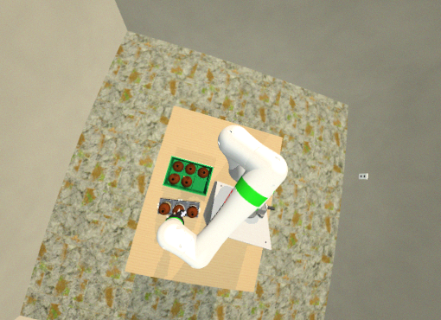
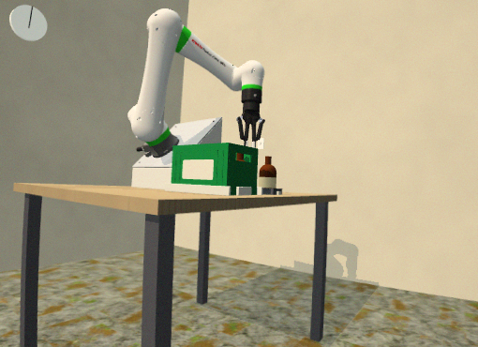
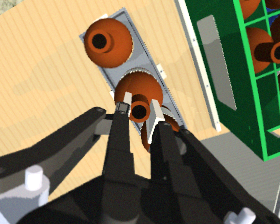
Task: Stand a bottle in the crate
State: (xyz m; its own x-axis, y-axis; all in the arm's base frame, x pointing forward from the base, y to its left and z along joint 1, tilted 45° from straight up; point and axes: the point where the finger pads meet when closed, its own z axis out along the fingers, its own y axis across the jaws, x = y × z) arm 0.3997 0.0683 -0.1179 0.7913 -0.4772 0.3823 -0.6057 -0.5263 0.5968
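Now: the brown bottle 90 mm below my hand. From my hand the other things lie so: grey tray 180 mm below; then green crate 230 mm to the right, 110 mm below.
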